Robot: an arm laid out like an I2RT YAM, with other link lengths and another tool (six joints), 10 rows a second.
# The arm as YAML. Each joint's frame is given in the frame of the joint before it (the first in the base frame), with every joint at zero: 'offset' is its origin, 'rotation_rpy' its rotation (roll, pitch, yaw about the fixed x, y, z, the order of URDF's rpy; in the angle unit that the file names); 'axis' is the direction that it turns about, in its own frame. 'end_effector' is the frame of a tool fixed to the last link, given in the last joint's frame.
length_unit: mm
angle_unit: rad
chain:
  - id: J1
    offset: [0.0, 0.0, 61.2]
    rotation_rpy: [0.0, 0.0, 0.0]
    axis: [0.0, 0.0, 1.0]
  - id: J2
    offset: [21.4, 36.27, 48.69]
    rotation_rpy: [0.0, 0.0, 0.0]
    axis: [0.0, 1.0, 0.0]
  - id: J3
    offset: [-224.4, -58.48, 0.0]
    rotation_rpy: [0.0, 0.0, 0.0]
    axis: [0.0, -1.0, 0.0]
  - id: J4
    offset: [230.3, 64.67, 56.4]
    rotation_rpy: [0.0, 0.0, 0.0]
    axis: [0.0, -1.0, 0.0]
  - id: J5
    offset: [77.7, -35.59, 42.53]
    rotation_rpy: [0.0, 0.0, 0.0]
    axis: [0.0, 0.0, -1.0]
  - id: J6
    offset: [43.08, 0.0, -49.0]
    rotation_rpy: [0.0, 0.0, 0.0]
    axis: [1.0, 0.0, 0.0]
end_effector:
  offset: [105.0, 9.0, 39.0]
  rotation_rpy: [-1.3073, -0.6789, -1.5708]
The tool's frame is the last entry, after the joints.
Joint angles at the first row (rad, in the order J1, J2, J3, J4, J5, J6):
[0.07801, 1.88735, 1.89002, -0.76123, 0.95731, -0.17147]
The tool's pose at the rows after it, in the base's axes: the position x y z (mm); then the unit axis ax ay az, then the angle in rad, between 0 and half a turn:
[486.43 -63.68 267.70 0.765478 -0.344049 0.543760 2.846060]
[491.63 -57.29 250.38 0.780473 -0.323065 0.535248 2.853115]
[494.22 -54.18 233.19 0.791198 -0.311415 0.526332 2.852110]
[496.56 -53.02 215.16 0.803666 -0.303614 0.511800 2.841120]
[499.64 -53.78 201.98 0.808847 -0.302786 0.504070 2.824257]
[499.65 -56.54 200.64 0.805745 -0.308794 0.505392 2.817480]
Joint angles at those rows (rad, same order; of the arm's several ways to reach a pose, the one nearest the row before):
[0.07459, 1.88734, 1.82937, -0.66474, 0.91689, -0.23784]
[0.07915, 1.88848, 1.76867, -0.59947, 0.89093, -0.28401]
[0.08106, 1.89496, 1.71872, -0.55409, 0.87759, -0.30690]
[0.08105, 1.91826, 1.69816, -0.54265, 0.87109, -0.31835]
[0.08107, 1.94802, 1.69474, -0.53275, 0.88026, -0.31833]
[0.07800, 1.95373, 1.69471, -0.53043, 0.88940, -0.30767]

